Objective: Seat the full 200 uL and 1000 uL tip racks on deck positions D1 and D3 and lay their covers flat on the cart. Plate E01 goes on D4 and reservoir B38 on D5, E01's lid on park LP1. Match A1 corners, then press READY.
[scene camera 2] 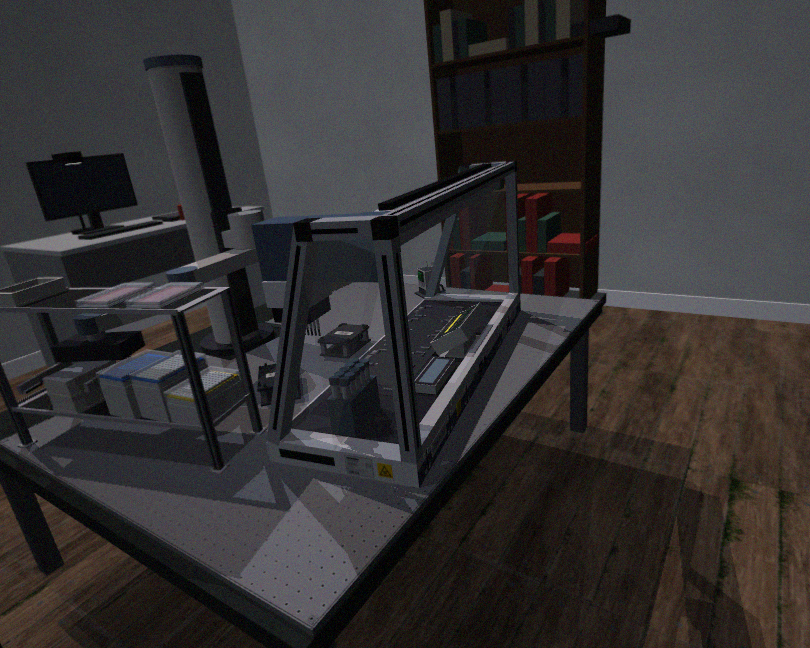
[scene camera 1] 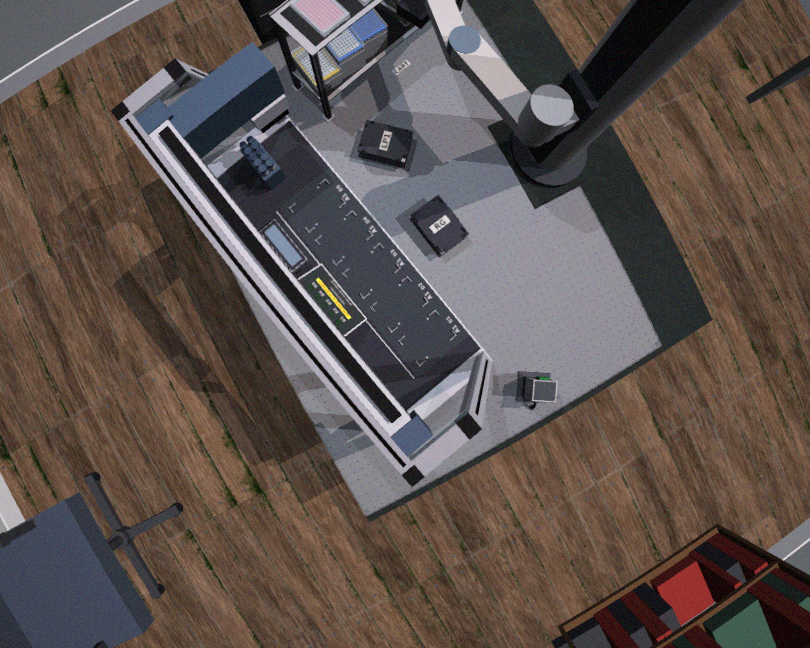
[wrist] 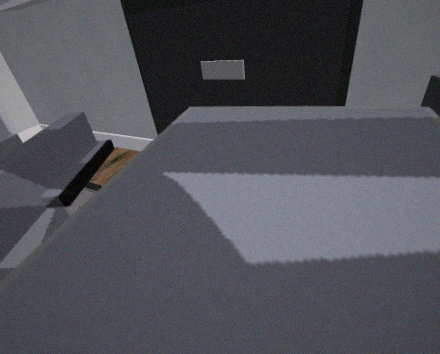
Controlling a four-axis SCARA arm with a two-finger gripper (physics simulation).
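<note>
My gripper is open and empty. In the wrist view one finger shows at left, beside a large grey surface very close to the camera; the other finger is hidden. The dark wrist body is between the cart's shelves. A yellow-edged tip rack, a blue-edged tip rack and a plain blue-topped rack stand on the lower shelf. Pink plates and a pale tray are on top. D1, D3, D4 and D5 show bare corner marks.
Park LP1 and block RG stand between the arm column and the framed deck. A tube rack stands at the deck's cart end. A small device stands past the other end. Cart posts surround the shelves.
</note>
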